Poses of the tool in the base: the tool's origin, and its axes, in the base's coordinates. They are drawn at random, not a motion.
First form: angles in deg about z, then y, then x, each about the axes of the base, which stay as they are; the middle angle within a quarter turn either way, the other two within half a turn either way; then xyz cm.
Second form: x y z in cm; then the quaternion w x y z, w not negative. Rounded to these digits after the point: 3 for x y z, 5 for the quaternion.
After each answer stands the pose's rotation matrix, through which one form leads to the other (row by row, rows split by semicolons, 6 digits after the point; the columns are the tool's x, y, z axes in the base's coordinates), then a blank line. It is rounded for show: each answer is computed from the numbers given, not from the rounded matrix.
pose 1, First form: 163.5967, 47.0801, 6.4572, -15.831, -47.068, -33.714
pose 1, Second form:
-15.831, -47.068, -33.714, 0.10831, 0.40204, 0.00578, 0.90917
-0.653258 -0.192305 0.732306; 0.201601 -0.976469 -0.076583; 0.729802 0.097605 0.676655

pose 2, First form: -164.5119, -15.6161, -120.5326, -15.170, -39.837, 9.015
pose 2, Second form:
-15.170, -39.837, 9.015, 0.18310, -0.04916, -0.86152, -0.47099
-0.928113 0.257181 -0.269190; -0.087782 0.551497 0.829546; 0.361801 0.793542 -0.489276

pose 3, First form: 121.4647, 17.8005, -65.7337, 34.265, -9.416, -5.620
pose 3, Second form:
34.265, -9.416, -5.620, 0.47893, -0.14876, 0.53124, 0.68284
-0.496985 -0.812128 0.305704; 0.496019 0.023195 0.868002; -0.712019 0.583018 0.391303

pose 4, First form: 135.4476, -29.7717, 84.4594, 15.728, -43.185, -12.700
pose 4, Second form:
15.728, -43.185, -12.700, 0.43104, 0.07020, -0.67318, 0.59675
-0.618552 -0.608963 -0.496545; 0.419926 0.277926 -0.863955; 0.664120 -0.742914 0.083807

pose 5, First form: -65.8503, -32.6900, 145.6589, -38.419, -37.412, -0.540
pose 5, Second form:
-38.419, -37.412, -0.540, 0.09164, 0.81472, 0.42859, -0.37967
0.344319 0.767947 -0.540093; 0.628779 -0.615821 -0.474765; -0.697195 -0.176129 -0.694908

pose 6, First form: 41.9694, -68.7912, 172.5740, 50.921, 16.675, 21.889
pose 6, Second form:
50.921, 16.675, 21.889, 0.25177, 0.75571, -0.32904, -0.50719
0.268975 -0.241926 -0.932268; -0.752710 -0.656689 -0.046757; -0.600899 0.714304 -0.358733

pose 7, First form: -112.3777, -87.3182, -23.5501, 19.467, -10.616, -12.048
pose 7, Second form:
19.467, -10.616, -12.048, 0.51116, 0.47938, -0.49874, -0.51006
-0.017813 0.043266 -0.998905; -0.999624 0.020056 0.018695; 0.020843 0.998862 0.042892

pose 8, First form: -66.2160, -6.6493, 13.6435, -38.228, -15.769, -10.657
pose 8, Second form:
-38.228, -15.769, -10.657, 0.82655, 0.13078, 0.01654, -0.54721
0.400577 0.908917 -0.115792; -0.900266 0.366916 -0.234293; -0.170467 0.198096 0.965246

